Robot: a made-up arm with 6 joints. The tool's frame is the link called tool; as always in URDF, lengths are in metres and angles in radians.
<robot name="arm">
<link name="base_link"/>
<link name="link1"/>
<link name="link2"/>
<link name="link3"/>
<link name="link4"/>
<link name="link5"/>
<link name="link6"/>
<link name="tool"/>
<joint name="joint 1" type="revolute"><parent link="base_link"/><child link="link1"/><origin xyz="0.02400 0.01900 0.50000" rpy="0.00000 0.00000 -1.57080"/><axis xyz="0 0 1"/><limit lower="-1.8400" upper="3.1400"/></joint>
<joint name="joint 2" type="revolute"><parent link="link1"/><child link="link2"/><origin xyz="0.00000 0.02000 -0.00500" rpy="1.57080 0.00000 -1.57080"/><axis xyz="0 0 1"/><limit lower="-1.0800" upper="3.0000"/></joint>
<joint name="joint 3" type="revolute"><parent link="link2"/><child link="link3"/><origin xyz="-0.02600 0.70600 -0.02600" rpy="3.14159 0.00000 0.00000"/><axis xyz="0 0 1"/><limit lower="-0.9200" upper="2.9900"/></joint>
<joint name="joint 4" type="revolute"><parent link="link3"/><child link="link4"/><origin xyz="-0.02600 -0.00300 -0.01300" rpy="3.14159 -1.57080 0.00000"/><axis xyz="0 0 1"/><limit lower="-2.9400" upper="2.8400"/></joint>
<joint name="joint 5" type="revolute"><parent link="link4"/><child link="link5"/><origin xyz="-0.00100 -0.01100 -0.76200" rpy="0.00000 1.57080 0.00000"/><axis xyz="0 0 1"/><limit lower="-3.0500" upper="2.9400"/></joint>
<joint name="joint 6" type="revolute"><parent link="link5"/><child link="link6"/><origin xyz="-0.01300 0.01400 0.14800" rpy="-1.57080 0.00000 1.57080"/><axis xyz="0 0 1"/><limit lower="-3.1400" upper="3.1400"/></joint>
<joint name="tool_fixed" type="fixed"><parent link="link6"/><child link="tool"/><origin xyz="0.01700 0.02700 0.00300" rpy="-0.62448 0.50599 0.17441"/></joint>
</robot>
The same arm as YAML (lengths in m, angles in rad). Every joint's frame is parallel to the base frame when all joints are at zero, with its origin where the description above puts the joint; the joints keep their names.
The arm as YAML. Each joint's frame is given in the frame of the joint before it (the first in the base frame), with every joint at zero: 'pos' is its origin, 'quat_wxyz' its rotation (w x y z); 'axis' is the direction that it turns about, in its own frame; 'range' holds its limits. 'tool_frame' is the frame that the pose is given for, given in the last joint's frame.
length_unit: m
angle_unit: rad
joints:
  - joint: joint 1
    pos: [0.024, 0.019, 0.5]
    quat_wxyz: [1.0, 0.0, 0.0, 0.0]
    axis: "+z"
    range: [-1.84, 3.14]
  - joint: joint 2
    pos: [0.02, 0.0, -0.005]
    quat_wxyz: [1.0, 0.0, 0.0, 0.0]
    axis: "+y"
    range: [-1.08, 3.0]
  - joint: joint 3
    pos: [0.026, -0.026, 0.706]
    quat_wxyz: [1.0, 0.0, 0.0, 0.0]
    axis: "-y"
    range: [-0.92, 2.99]
  - joint: joint 4
    pos: [0.026, 0.013, 0.003]
    quat_wxyz: [1.0, 0.0, 0.0, 0.0]
    axis: "-x"
    range: [-2.94, 2.84]
  - joint: joint 5
    pos: [0.762, 0.001, -0.011]
    quat_wxyz: [1.0, 0.0, 0.0, 0.0]
    axis: "-y"
    range: [-3.05, 2.94]
  - joint: joint 6
    pos: [-0.013, -0.148, 0.014]
    quat_wxyz: [1.0, 0.0, 0.0, 0.0]
    axis: "-x"
    range: [-3.14, 3.14]
tool_frame:
  pos: [-0.003, 0.027, 0.017]
  quat_wxyz: [0.793762, -0.33508, -0.494807, -0.113269]

